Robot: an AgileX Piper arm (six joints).
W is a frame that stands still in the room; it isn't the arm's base.
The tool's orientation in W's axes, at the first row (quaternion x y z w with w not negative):
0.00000, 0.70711, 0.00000, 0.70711
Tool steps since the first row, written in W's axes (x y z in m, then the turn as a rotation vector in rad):
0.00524, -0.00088, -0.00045, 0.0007, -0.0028, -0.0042
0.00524, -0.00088, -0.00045, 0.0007, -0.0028, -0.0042
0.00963, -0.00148, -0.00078, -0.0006, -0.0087, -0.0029
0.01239, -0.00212, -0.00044, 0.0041, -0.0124, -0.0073
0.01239, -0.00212, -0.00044, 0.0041, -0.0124, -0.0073
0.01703, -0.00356, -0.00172, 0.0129, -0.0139, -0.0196
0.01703, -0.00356, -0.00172, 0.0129, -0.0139, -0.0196
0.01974, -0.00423, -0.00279, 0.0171, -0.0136, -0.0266
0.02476, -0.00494, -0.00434, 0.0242, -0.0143, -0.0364
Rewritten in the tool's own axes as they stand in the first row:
0.00045, -0.00088, 0.00524, 0.0042, -0.0028, 0.0007
0.00045, -0.00088, 0.00524, 0.0042, -0.0028, 0.0007
0.00078, -0.00148, 0.00963, 0.0029, -0.0087, -0.0006
0.00044, -0.00212, 0.01239, 0.0073, -0.0124, 0.0041
0.00044, -0.00212, 0.01239, 0.0073, -0.0124, 0.0041
0.00172, -0.00356, 0.01703, 0.0196, -0.0139, 0.0129
0.00172, -0.00356, 0.01703, 0.0196, -0.0139, 0.0129
0.00279, -0.00423, 0.01974, 0.0266, -0.0136, 0.0171
0.00434, -0.00494, 0.02476, 0.0364, -0.0143, 0.0242

